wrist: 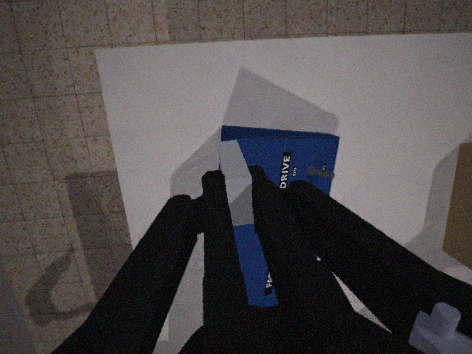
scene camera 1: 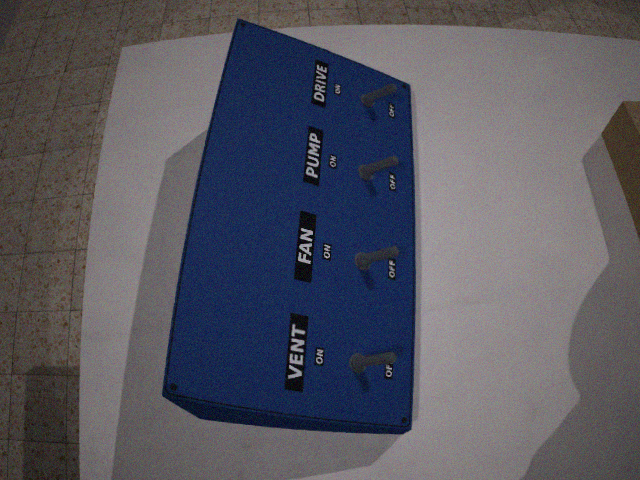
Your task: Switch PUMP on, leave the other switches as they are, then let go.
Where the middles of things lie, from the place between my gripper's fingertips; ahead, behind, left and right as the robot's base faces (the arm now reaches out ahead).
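My gripper in sight: 27 cm to the right of the blue switch panel (scene camera 1: 274, 305), 11 cm past it, 32 cm above it.
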